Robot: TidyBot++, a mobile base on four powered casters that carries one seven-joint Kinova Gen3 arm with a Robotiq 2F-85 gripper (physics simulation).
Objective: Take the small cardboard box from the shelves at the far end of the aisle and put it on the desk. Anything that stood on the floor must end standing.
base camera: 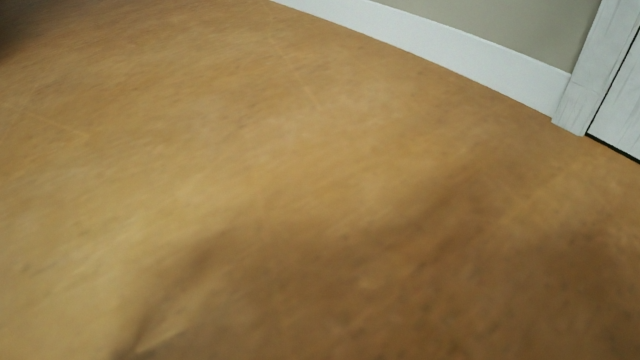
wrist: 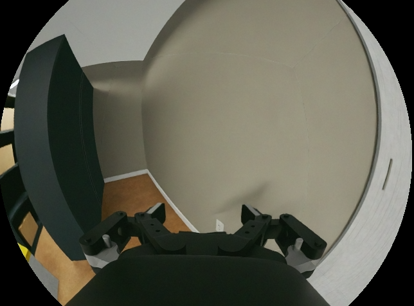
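Places are measured from the arm's base along level axes (x ahead, y left, z up), in centimetres.
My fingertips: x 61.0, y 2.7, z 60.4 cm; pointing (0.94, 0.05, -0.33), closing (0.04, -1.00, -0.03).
Behind a point stands the place of what it marks.
My gripper [wrist: 202,212] is open and empty in the wrist view, its two fingers wide apart in front of a beige wall. Dark shelves [wrist: 14,189] show in part at the far left edge of the wrist view, with tan, cardboard-coloured shapes [wrist: 7,119] [wrist: 29,233] between their boards. I cannot tell which of these, if any, is the small cardboard box. The desk does not show in either view.
A tall dark cabinet [wrist: 67,145] stands at the left, beside the shelves. A grey object [wrist: 44,276] with a yellow part [wrist: 23,251] shows at the lower left. A beige wall [wrist: 240,125] [base camera: 500,30] {x 75.8, y -35.0, z -27.9 cm} is ahead, with a whitish door [wrist: 387,200] [base camera: 622,115] {x 53.7, y -50.1, z -32.9 cm} at the right.
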